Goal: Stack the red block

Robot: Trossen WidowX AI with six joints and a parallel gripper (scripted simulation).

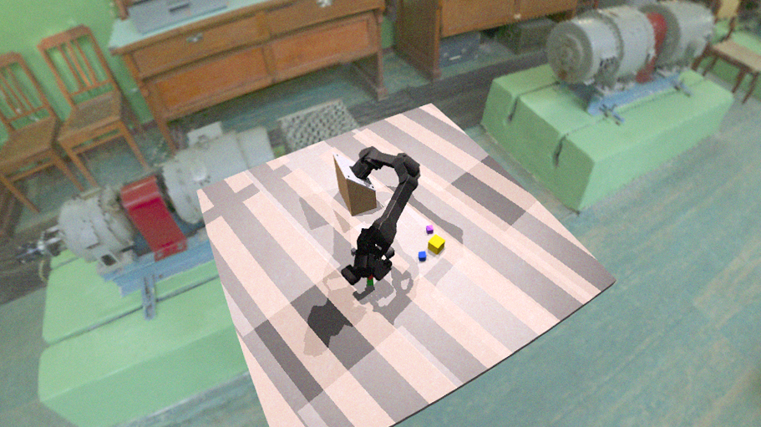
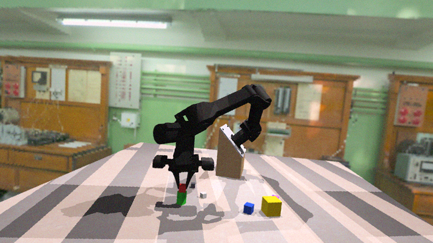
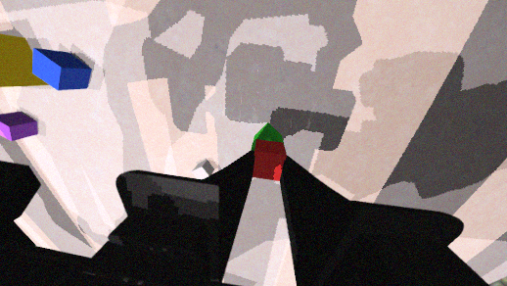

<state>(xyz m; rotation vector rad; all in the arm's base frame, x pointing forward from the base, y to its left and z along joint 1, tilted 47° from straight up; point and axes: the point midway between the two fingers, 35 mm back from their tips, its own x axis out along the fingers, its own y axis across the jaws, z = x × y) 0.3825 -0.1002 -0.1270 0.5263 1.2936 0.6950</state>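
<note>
Right now the red block is right at my gripper tip. From my gripper tip the other things lie so: blue cube 10 mm ahead, 210 mm to the left, 40 mm below; then purple cube 80 mm behind, 310 mm to the left, 40 mm below; then yellow cube 280 mm to the left, 30 mm below.
</note>
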